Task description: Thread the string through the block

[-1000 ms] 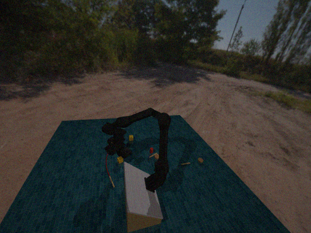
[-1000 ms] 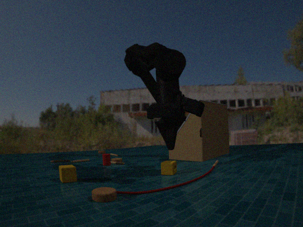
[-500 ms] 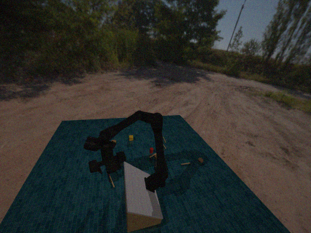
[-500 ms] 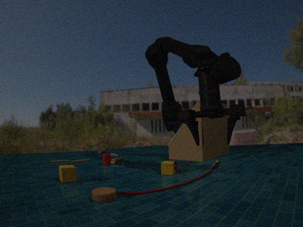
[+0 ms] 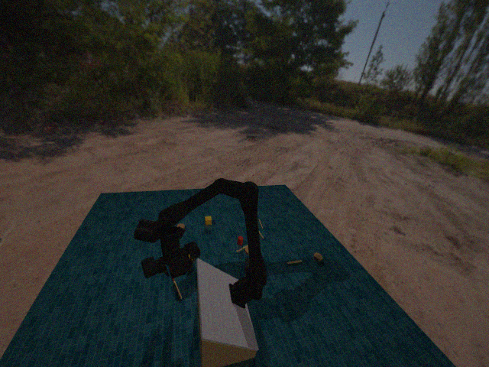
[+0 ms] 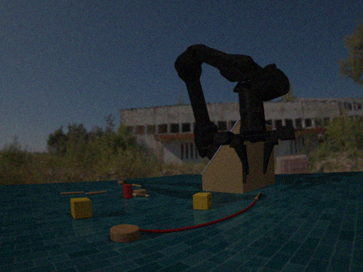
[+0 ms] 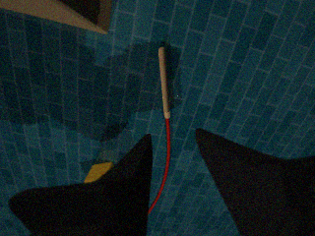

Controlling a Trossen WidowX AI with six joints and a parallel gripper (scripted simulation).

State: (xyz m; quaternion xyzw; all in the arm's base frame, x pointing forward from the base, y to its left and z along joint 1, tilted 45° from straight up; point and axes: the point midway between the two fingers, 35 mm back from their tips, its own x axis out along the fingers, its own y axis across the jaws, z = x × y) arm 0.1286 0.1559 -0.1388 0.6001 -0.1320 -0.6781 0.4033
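My gripper tip is now 6 cm above the thin wooden stick, 1 cm to the left of it and 1 cm past it. The rest, counted from my gripper tip: red cylinder: 29 cm to the right, 18 cm ahead, 4 cm below.
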